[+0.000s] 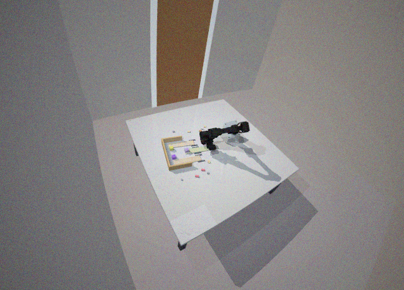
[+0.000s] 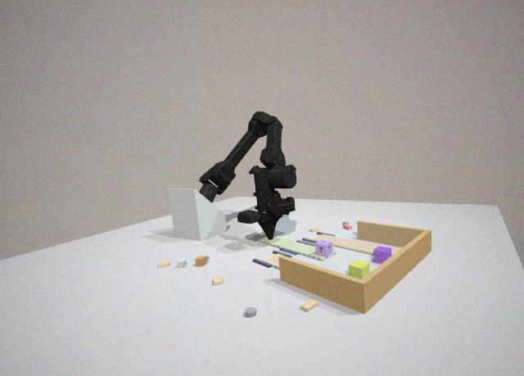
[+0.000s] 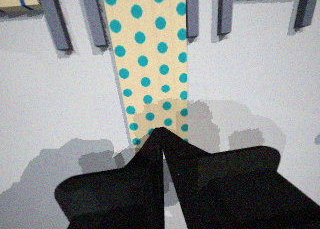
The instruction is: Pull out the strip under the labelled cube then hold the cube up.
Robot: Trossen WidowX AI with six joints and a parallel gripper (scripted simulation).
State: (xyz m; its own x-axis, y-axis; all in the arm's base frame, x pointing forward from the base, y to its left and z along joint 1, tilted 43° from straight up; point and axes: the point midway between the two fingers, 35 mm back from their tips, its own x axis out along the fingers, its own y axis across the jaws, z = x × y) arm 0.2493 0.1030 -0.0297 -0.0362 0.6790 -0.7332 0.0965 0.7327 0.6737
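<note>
My gripper tip is 200 mm short of the labelled cube, 20 mm to the left of it and 20 mm below it. From my gripper tip the other things lie so: tan chip (290 mm ahead, 230 mm to the right); orange block (230 mm to the right, 30 mm behind).
</note>
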